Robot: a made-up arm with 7 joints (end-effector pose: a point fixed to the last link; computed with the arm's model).
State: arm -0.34 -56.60 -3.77 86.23 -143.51 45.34 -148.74
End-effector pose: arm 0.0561 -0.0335 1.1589 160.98 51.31 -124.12
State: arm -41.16 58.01 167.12 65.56 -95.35 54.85 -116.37
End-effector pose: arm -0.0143 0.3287 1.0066 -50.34 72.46 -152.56
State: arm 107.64 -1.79 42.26 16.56 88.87 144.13 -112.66
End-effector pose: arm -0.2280 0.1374 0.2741 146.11 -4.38 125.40
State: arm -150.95 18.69 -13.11 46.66 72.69 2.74 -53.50
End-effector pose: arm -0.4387 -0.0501 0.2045 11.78 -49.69 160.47
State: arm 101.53 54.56 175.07 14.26 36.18 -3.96 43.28
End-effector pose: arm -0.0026 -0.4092 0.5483 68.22 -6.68 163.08
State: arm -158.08 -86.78 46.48 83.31 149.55 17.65 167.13
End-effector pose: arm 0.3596 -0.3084 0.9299 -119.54 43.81 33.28
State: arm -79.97 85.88 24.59 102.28 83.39 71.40 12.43
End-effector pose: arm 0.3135 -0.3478 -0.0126 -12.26 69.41 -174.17
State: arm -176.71 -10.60 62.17 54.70 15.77 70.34 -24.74
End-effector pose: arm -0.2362 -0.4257 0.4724 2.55 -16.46 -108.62
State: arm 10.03 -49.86 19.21 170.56 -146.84 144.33 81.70
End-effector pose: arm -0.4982 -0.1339 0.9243 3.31 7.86 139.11
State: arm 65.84 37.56 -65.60 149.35 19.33 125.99 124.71
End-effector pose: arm 0.4355 0.3154 0.8960 11.01 -38.16 -122.36
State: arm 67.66 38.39 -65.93 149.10 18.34 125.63 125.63
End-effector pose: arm 0.4306 0.3316 0.8900 12.71 -38.91 -123.29
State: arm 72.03 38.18 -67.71 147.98 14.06 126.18 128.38
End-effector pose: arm 0.4141 0.3457 0.8949 17.94 -39.77 -129.35
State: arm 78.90 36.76 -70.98 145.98 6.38 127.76 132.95
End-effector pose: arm 0.3857 0.3531 0.9128 26.55 -39.08 -140.71
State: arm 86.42 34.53 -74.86 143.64 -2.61 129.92 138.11
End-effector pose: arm 0.3550 0.3488 0.9380 34.70 -35.77 -153.21
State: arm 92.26 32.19 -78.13 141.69 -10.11 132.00 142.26
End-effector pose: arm 0.3332 0.3348 0.9608 39.24 -31.84 -162.63
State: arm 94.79 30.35 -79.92 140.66 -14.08 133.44 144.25
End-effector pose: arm 0.3257 0.3173 0.9752 40.33 -29.81 -167.55
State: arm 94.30 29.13 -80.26 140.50 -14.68 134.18 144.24
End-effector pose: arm 0.3294 0.3005 0.9816 39.34 -29.96 -168.74
